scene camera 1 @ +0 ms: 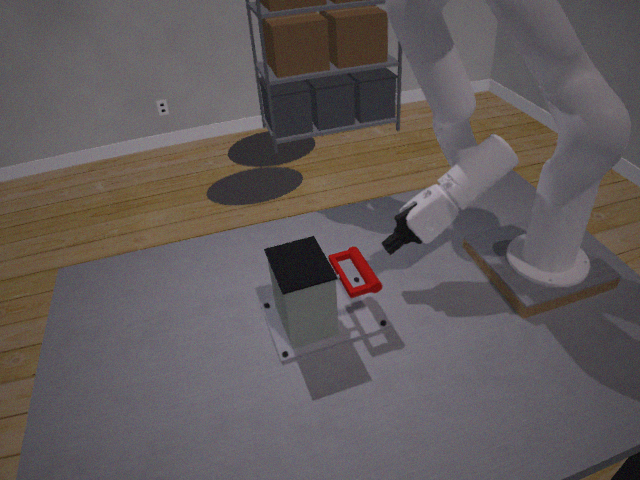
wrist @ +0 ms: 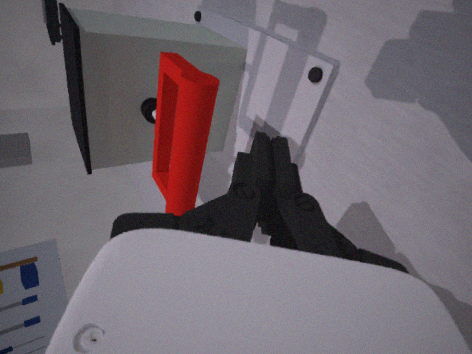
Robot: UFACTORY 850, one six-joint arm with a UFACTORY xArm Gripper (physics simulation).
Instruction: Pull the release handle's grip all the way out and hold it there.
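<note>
The release handle's red grip (scene camera 1: pixel 367 270) (wrist: pixel 192 135) is a rectangular loop with a thick round bar, upright beside the pale green box (scene camera 1: pixel 310 315) (wrist: pixel 120 100) with a black top. The grip sits close to the box's side; a very short bit of white rod shows between them. My gripper (scene camera 1: pixel 388 248) (wrist: pixel 263 156) is shut and empty. In the scene view its fingertips are apart from the grip, a little to its right and above; in the wrist view they are to the right of the red bar.
The box stands on a pale base plate (scene camera 1: pixel 283 351) (wrist: pixel 327 82) with black bolts, on the grey table (scene camera 1: pixel 180 403). The arm's base stands on a wood-edged board (scene camera 1: pixel 568 300) at the right. A shelf rack (scene camera 1: pixel 333 69) with boxes stands behind the table.
</note>
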